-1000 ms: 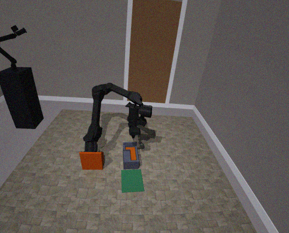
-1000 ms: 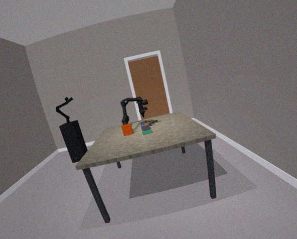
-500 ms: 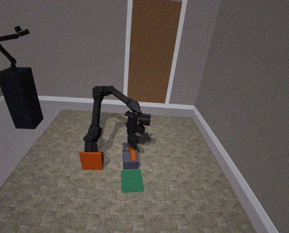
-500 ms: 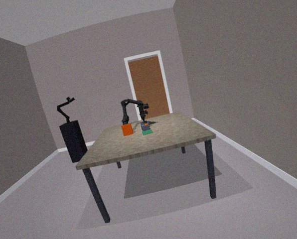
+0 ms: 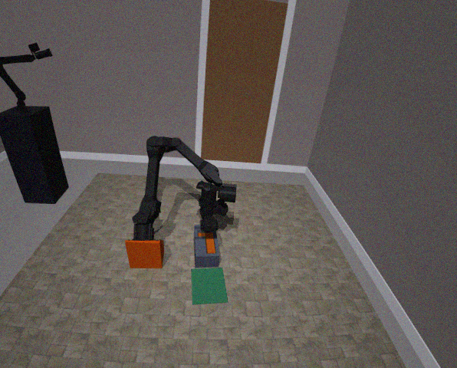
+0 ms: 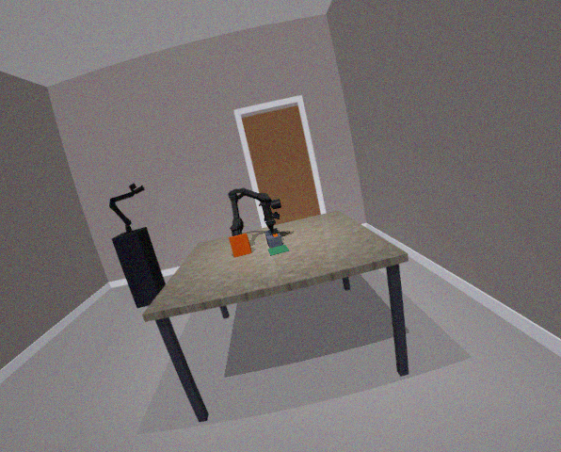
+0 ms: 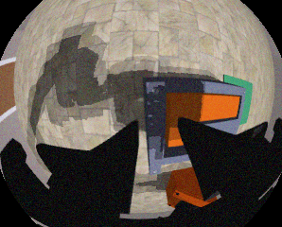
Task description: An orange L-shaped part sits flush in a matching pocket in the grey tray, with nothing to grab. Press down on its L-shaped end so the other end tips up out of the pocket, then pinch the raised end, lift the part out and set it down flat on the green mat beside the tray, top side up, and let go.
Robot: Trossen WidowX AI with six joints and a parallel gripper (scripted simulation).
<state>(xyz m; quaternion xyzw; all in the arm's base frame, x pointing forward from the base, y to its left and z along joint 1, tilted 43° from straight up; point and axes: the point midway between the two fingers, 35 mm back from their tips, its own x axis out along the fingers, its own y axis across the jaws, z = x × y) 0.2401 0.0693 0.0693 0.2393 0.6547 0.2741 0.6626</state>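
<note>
The orange L-shaped part lies 50 mm to the right of my gripper tip and 20 mm below it. From my gripper tip the other things lie so: green mat (220 mm to the right, 90 mm below).
</note>
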